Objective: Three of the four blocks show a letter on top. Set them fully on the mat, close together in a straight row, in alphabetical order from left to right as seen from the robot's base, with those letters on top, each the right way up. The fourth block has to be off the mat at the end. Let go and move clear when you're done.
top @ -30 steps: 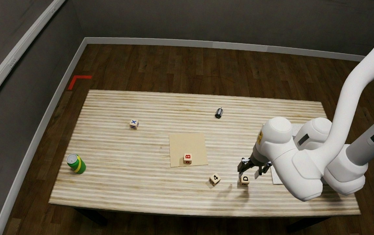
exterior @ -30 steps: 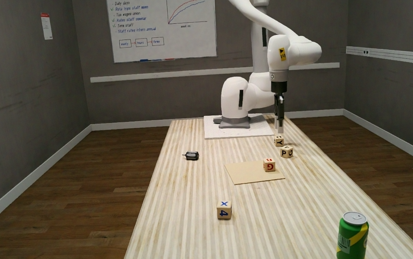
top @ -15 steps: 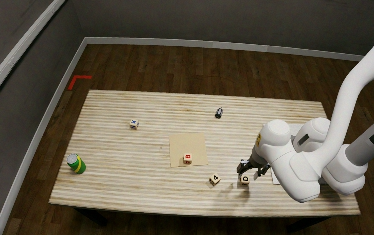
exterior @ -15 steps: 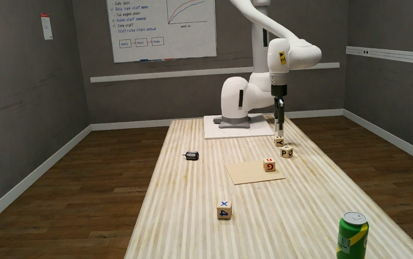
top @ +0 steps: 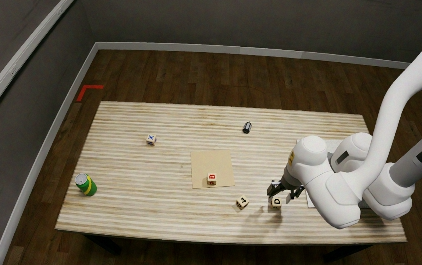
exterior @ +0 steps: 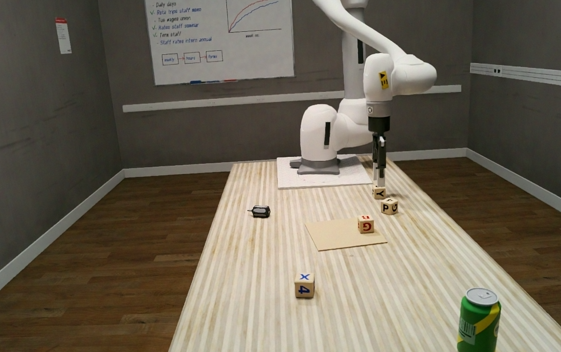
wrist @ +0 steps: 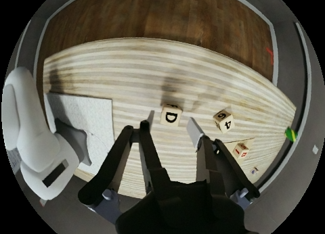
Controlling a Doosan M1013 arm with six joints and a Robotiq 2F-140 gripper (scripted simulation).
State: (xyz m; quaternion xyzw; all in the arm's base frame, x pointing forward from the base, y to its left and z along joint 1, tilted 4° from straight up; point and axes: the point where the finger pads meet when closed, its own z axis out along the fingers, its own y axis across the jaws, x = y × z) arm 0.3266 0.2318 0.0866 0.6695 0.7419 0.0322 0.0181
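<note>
Now: the tan mat 32 cm ahead of my hand, 13 cm to the right of it and 8 cm below it. From my hand the other things lie so: black object 17 cm ahead, 41 cm to the right, 7 cm below.
</note>
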